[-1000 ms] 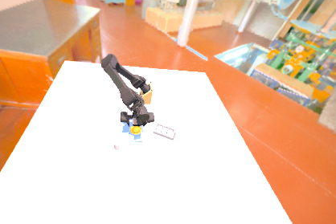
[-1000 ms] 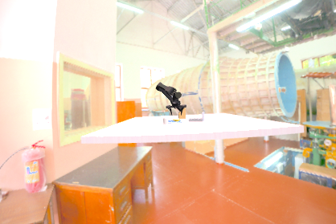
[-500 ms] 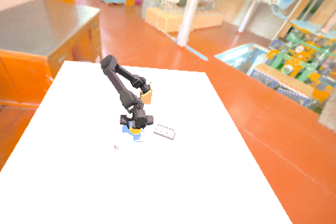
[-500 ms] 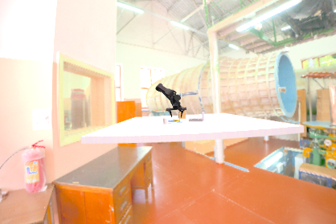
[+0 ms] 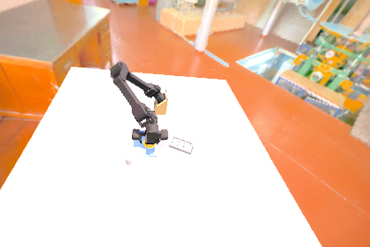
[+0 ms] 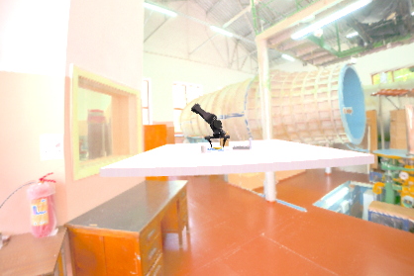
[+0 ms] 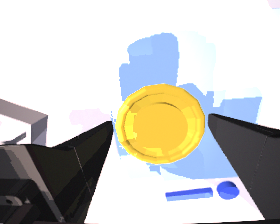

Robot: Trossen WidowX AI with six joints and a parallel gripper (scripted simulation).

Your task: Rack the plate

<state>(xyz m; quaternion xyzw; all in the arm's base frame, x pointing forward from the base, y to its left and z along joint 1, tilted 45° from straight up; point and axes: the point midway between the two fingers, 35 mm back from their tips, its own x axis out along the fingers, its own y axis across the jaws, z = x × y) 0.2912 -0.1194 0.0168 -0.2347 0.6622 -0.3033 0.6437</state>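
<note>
Right now the light blue mat is 20 mm to the right of my gripper tip and 10 mm below it. The rest, counted from my gripper tip: yellow plate (right at my gripper tip); then blue spoon (100 mm behind, 40 mm to the right, 10 mm below); then white cup (100 mm to the right, 100 mm ahead, 10 mm above).
</note>
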